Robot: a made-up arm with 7 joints.
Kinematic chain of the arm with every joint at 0, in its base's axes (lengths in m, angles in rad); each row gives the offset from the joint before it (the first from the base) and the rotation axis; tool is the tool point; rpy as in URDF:
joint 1: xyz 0.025 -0.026 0.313 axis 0 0.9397 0.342
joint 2: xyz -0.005 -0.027 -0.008 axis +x
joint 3: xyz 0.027 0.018 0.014 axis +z
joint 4: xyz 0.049 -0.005 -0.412 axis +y
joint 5: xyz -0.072 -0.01 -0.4 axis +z
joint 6: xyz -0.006 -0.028 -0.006 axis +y
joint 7: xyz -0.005 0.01 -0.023 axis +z
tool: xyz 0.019 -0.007 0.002 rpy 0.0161 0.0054 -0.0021
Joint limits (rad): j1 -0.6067..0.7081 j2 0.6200..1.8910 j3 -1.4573..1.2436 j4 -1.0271..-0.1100 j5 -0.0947..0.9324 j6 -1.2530..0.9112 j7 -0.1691..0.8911
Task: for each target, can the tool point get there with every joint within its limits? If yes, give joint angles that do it. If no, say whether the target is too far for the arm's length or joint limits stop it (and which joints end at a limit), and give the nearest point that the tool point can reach.
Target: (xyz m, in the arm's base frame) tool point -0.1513 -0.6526 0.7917
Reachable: no: joint limits stop it (at a limit: joint 1, joint 2, joint 3, joint 4, joint 5, joint 6, joint 7) | nearest point -0.0434 0.4287 0.8783 | short by 1.090 m
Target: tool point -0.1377 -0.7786 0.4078
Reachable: no: joint limits stop it (at a limit: joint 1, joint 2, joint 3, joint 4, joint 6, joint 7) | nearest point -0.4099 -0.0186 -0.2831 | short by 1.063 m
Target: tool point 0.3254 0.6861 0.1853
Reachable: yes | joints -0.4804 1.4165 -0.8651 -0.3284 0.6762 -1.0823 0.6738
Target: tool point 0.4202 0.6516 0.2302
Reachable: yes | joints -0.4755 1.2061 0.3400 -0.4717 0.8398 -0.8995 0.2957
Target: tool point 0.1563 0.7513 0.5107
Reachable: yes | joints -0.2170 1.7482 0.5476 -0.2243 0.6039 0.4496 0.2617
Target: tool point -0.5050 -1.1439 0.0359
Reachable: no: too far | nearest point -0.4200 -0.0239 -0.2938 | short by 1.171 m
